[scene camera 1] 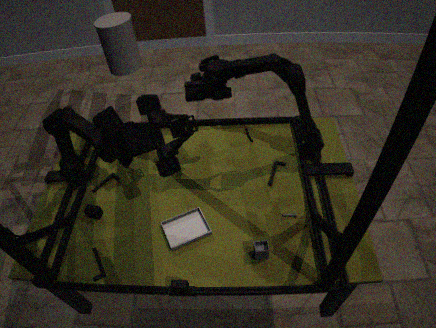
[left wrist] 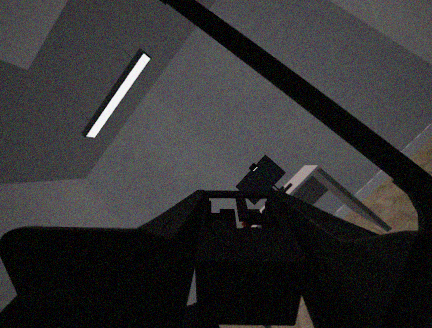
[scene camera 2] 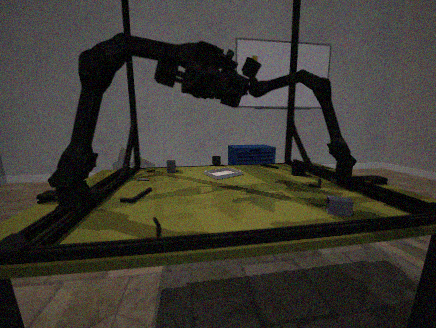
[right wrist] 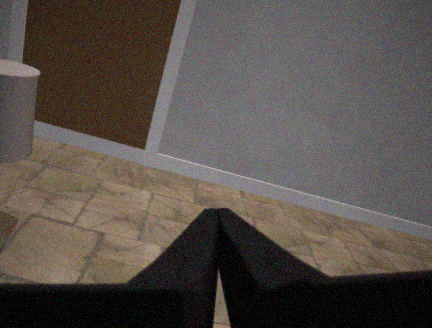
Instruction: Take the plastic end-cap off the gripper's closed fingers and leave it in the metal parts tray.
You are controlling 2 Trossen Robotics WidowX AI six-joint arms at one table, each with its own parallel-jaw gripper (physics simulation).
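Frame: origin at the left arm's base, x ahead, y left, z up, level; millimetres.
Seen in the pictures: left gripper, fingertip midpoint: (scene camera 1: 190, 124) (left wrist: 238, 197); right gripper, fingertip midpoint: (scene camera 2: 203, 74) (right wrist: 216, 220); left arm's base, origin of the base link: (scene camera 1: 78, 180) (scene camera 2: 342, 178); right arm's base, origin of the base link: (scene camera 1: 311, 152) (scene camera 2: 74, 203).
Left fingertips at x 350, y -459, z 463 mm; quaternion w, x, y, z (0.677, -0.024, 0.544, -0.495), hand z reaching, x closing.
Observation:
Offsets run from my left fingertips to a thing's top centre.
My left gripper (scene camera 1: 192, 125) (left wrist: 238, 197) is raised high over the back left of the green mat and points up and sideways. It is shut on a small dark piece, the plastic end-cap {10 mm back, 18 mm left, 16 mm up} (left wrist: 246, 213), which shows only dimly between the fingers in the left wrist view. My right gripper (scene camera 1: 187, 92) (right wrist: 216, 220) hangs high beyond the back edge of the frame. Its fingers are shut together with bare tips. In scene camera 2 both grippers overlap high above the mat. The metal parts tray {59 mm back, 59 mm left, 465 mm down} (scene camera 1: 185, 228) (scene camera 2: 223, 173) lies empty on the mat, far below both grippers.
A black frame (scene camera 1: 249, 122) rings the mat, with tall posts (scene camera 2: 295, 97). On the mat lie hex keys {337 mm ahead, 97 mm left, 472 mm down} (scene camera 1: 275, 172) (scene camera 2: 135, 196), a bolt {269 mm ahead, 74 mm right, 466 mm down} (scene camera 1: 289, 215), a small grey open box {107 mm ahead, 144 mm right, 425 mm down} (scene camera 1: 261, 250) (scene camera 2: 170, 166), a grey block {43 mm back, 559 mm left, 442 mm down} (scene camera 2: 339, 205) and a black cube {330 mm back, 279 mm left, 444 mm down} (scene camera 1: 94, 211). A blue crate (scene camera 2: 251, 154) and a grey cylinder (scene camera 1: 117, 42) stand outside.

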